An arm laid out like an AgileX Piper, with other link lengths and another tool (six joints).
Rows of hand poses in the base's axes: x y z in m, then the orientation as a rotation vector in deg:
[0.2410 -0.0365 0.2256 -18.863 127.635 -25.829]
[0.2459 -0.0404 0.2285 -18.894 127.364 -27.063]
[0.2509 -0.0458 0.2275 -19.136 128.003 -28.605]
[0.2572 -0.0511 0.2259 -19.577 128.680 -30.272]
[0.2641 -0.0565 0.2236 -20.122 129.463 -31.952]
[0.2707 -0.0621 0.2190 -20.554 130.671 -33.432]
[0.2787 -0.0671 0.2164 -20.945 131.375 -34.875]
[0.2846 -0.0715 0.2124 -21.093 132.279 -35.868]
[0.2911 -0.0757 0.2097 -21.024 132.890 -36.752]
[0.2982 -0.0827 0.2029 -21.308 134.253 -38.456]
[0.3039 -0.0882 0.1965 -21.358 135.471 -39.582]
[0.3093 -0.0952 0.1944 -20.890 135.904 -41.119]
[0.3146 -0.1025 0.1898 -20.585 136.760 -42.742]
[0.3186 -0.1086 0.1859 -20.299 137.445 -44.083]
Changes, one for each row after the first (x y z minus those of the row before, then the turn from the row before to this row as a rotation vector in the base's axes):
[0.0049 -0.0039 0.0029 -0.915 -0.219 -0.351]
[0.0050 -0.0054 -0.0010 -1.156 0.723 -0.534]
[0.0063 -0.0053 -0.0016 -1.303 0.826 -0.452]
[0.0069 -0.0054 -0.0023 -1.331 0.967 -0.415]
[0.0066 -0.0056 -0.0046 -1.112 1.339 -0.536]
[0.0080 -0.0050 -0.0026 -1.102 0.860 -0.413]
[0.0059 -0.0044 -0.0040 -0.685 0.955 -0.484]
[0.0065 -0.0042 -0.0027 -0.564 0.614 -0.506]
[0.0071 -0.0070 -0.0068 -1.182 1.488 -0.753]
[0.0057 -0.0055 -0.0064 -0.709 1.242 -0.682]
[0.0054 -0.0070 -0.0021 -0.936 0.404 -0.901]
[0.0053 -0.0073 -0.0046 -0.991 0.866 -0.950]
[0.0040 -0.0061 -0.0039 -0.808 0.694 -0.798]

